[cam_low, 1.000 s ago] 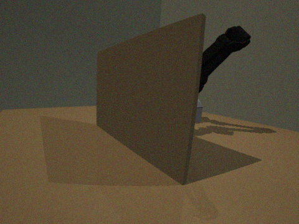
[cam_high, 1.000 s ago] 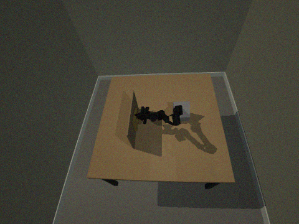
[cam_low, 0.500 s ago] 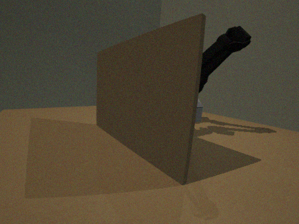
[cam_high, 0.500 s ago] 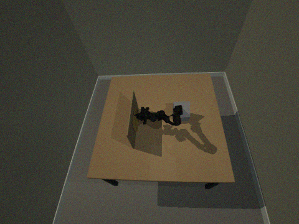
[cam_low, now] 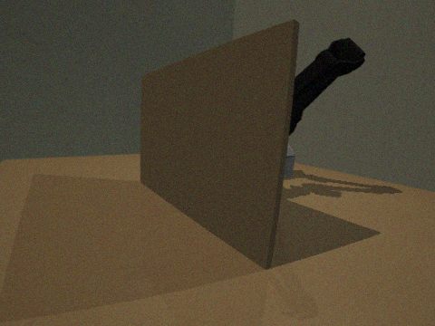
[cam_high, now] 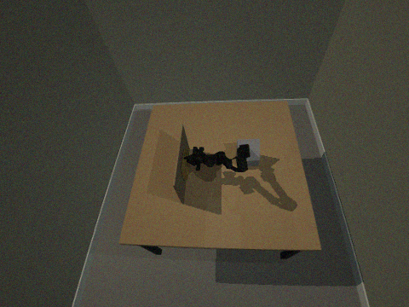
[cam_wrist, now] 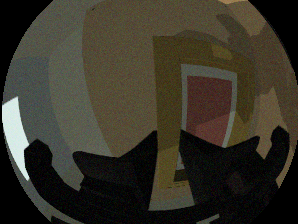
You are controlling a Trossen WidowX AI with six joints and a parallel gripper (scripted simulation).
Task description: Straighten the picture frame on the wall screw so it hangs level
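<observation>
The picture frame is 1 cm to the left of my gripper tip and 5 cm below it. Round my gripper tip: brown wall panel (2 cm ahead, 1 cm to the right, 7 cm below).
</observation>
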